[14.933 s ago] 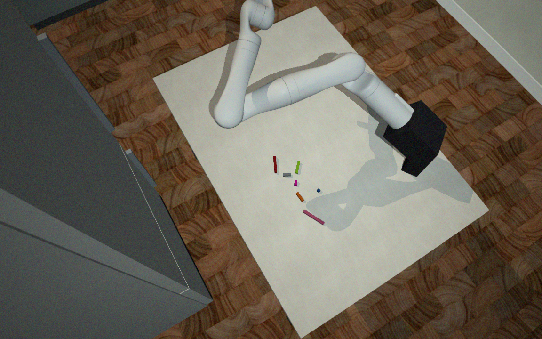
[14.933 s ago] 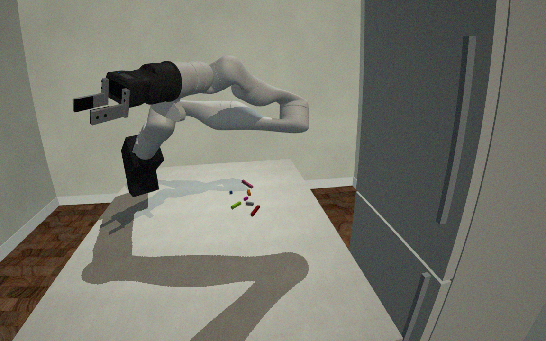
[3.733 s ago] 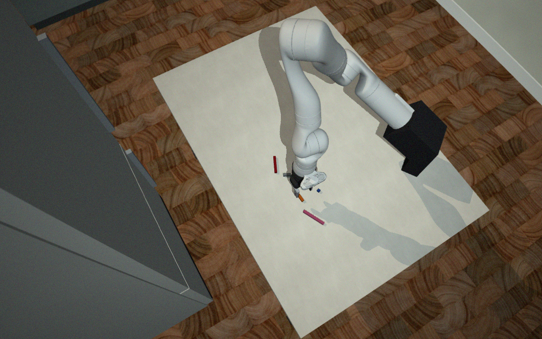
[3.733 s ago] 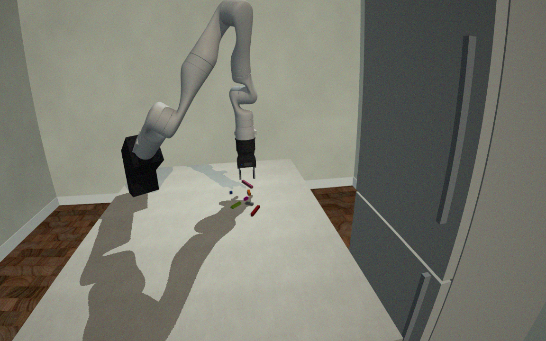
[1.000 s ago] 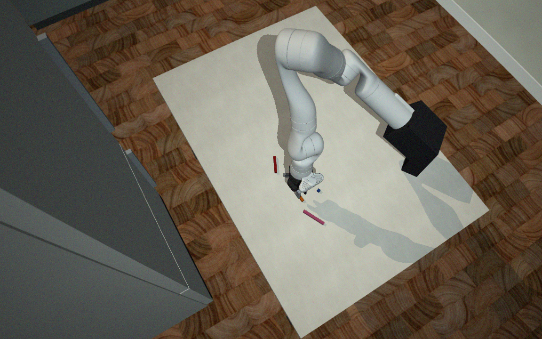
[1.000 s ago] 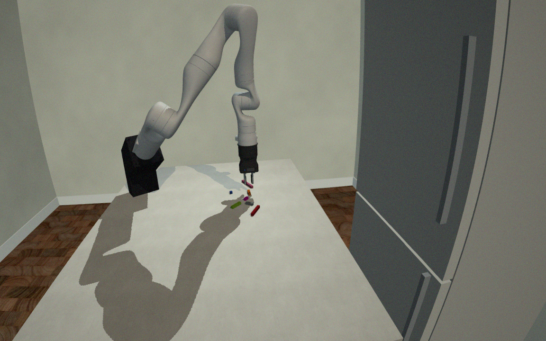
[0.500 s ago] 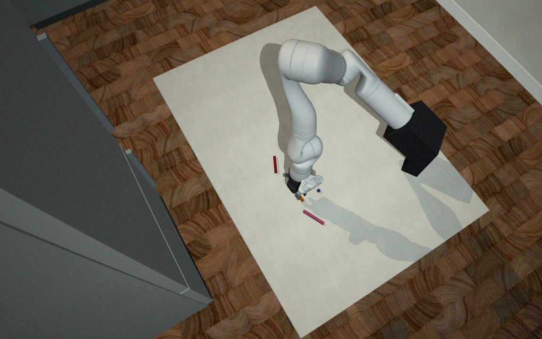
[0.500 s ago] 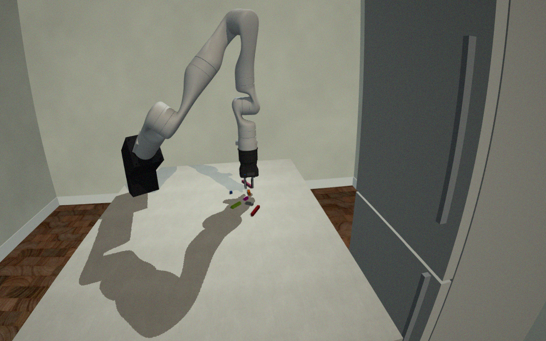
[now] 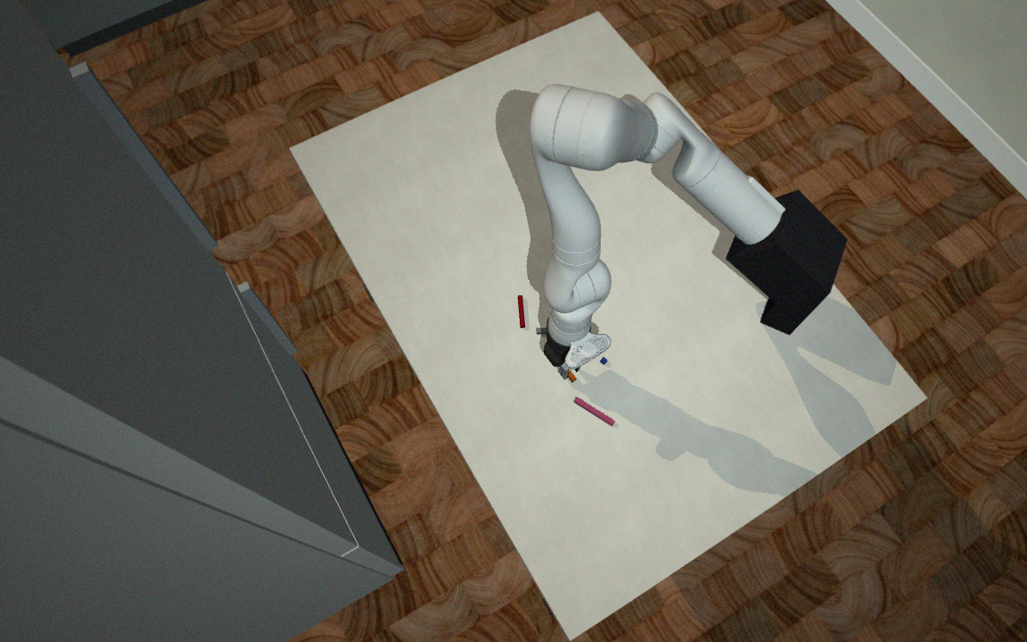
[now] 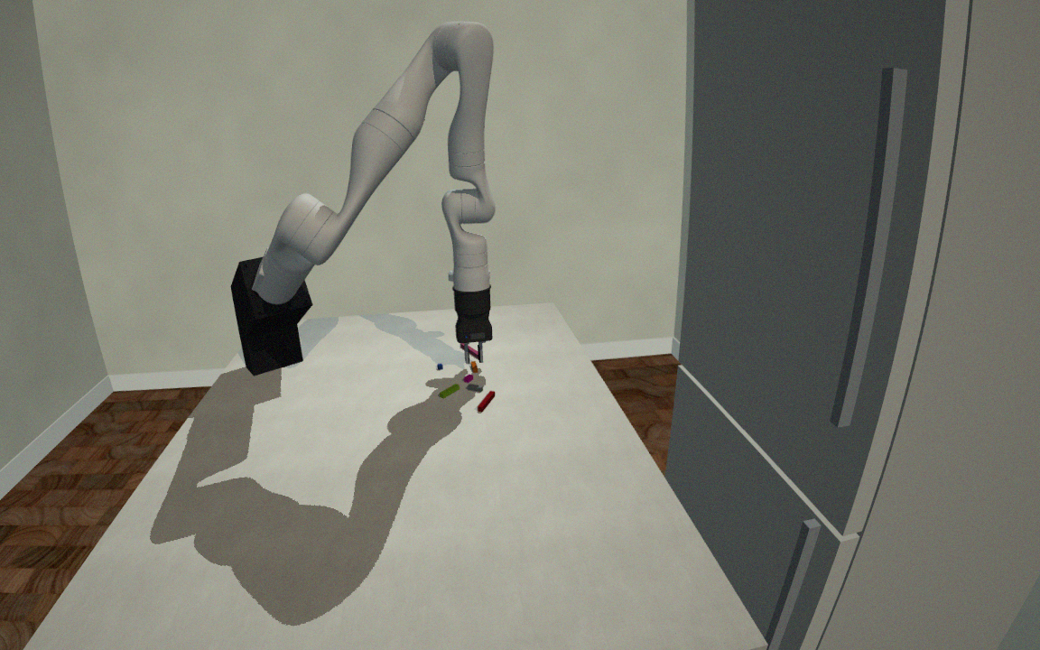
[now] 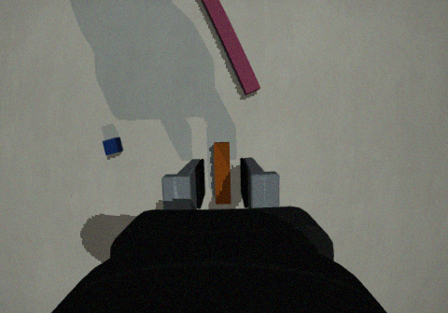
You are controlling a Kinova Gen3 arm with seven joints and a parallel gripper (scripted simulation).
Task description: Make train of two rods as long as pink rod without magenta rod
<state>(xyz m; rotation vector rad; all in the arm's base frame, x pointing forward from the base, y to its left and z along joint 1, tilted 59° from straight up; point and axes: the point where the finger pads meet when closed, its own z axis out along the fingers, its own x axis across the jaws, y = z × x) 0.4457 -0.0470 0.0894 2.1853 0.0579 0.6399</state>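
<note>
Right now the orange rod is 3 cm below my hand. Round my hand: blue rod (7 cm behind, 3 cm to the left, 3 cm below); pink rod (9 cm to the left, 3 cm below, 2 cm ahead); magenta rod (5 cm to the right, 3 cm below, 3 cm behind).
</note>
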